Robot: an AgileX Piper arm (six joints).
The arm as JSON. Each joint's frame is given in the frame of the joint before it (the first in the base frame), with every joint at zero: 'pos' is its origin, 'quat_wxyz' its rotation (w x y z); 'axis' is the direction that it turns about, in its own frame. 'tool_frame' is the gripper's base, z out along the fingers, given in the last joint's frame.
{
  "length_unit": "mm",
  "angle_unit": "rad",
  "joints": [
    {
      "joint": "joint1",
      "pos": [
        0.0,
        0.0,
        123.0
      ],
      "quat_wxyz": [
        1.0,
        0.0,
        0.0,
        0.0
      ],
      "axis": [
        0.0,
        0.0,
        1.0
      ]
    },
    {
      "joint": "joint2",
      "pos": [
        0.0,
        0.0,
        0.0
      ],
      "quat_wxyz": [
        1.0,
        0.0,
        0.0,
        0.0
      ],
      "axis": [
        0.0,
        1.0,
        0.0
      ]
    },
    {
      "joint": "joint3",
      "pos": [
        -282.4,
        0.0,
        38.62
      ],
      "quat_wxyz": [
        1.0,
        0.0,
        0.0,
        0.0
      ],
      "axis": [
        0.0,
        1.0,
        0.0
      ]
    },
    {
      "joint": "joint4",
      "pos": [
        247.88,
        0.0,
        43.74
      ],
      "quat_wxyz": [
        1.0,
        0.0,
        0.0,
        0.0
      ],
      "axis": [
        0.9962,
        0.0,
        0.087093
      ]
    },
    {
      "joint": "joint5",
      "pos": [
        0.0,
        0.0,
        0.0
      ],
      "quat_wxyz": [
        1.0,
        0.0,
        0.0,
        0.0
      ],
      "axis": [
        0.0,
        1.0,
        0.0
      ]
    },
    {
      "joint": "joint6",
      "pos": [
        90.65,
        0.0,
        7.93
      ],
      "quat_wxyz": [
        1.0,
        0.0,
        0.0,
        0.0
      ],
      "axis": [
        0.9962,
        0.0,
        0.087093
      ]
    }
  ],
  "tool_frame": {
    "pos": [
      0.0,
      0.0,
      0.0
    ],
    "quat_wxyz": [
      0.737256,
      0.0,
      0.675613,
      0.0
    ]
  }
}
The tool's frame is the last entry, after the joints.
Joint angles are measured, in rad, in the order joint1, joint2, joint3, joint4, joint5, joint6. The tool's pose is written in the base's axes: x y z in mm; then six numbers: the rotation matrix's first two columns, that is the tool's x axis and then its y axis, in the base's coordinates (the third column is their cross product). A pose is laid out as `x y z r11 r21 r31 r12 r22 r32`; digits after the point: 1 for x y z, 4 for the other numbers.
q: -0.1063 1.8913 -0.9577 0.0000 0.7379 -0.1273
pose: 305.3 -32.6 114.6 -0.9997 -0.0210 0.0134 -0.0210 0.9998 0.0017
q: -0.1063 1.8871 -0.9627 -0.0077 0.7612 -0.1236
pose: 304.5 -33.0 116.9 -0.9993 -0.0229 0.0280 -0.0230 0.9997 -0.0017
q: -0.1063 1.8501 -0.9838 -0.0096 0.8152 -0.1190
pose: 304.9 -33.2 132.3 -0.9995 -0.0193 0.0242 -0.0194 0.9998 -0.0040
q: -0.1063 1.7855 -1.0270 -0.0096 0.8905 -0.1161
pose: 306.9 -33.4 160.9 -0.9998 -0.0158 -0.0080 -0.0158 0.9998 -0.0085
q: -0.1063 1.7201 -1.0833 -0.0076 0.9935 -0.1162
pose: 306.2 -33.3 193.3 -0.9995 -0.0141 -0.0267 -0.0138 0.9999 -0.0096
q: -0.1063 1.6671 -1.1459 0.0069 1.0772 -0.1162
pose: 306.1 -32.1 224.1 -0.9982 -0.0068 -0.0599 -0.0068 1.0000 -0.0007
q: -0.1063 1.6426 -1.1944 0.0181 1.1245 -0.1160
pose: 307.3 -31.3 243.3 -0.9962 -0.0023 -0.0865 -0.0029 1.0000 0.0070
